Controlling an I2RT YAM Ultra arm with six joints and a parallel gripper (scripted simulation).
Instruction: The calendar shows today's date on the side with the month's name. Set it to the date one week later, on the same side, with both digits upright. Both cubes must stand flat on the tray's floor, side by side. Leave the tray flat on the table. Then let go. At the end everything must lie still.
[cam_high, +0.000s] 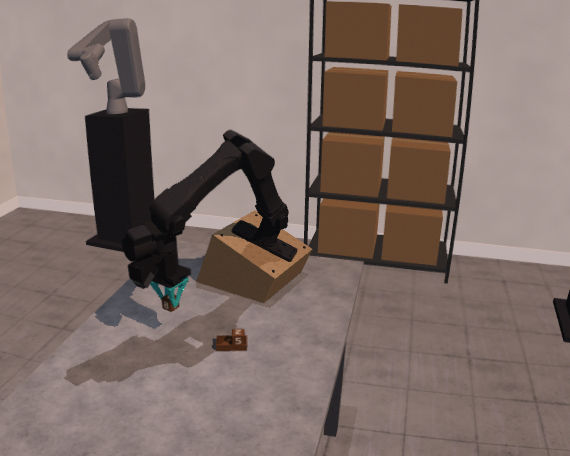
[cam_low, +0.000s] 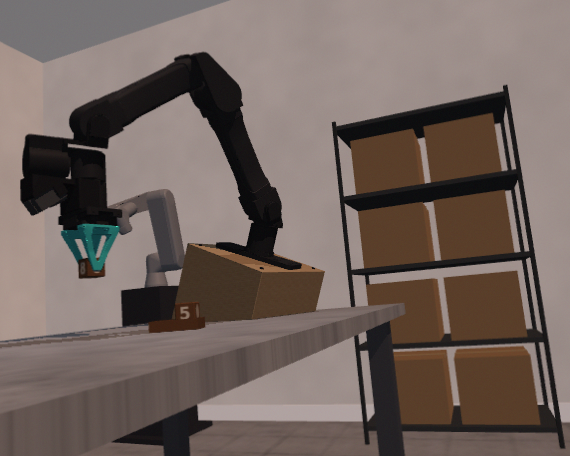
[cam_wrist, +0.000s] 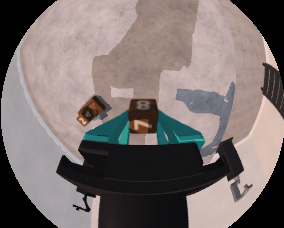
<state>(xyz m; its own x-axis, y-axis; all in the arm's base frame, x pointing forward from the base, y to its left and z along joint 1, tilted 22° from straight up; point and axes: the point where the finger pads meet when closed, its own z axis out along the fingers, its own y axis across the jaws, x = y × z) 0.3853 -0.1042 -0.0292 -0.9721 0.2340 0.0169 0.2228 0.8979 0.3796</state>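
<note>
Right now my hand is right at the brown cube. Also, from my hand: brown calendar tray (30 mm behind, 150 mm to the left, 110 mm below).
</note>
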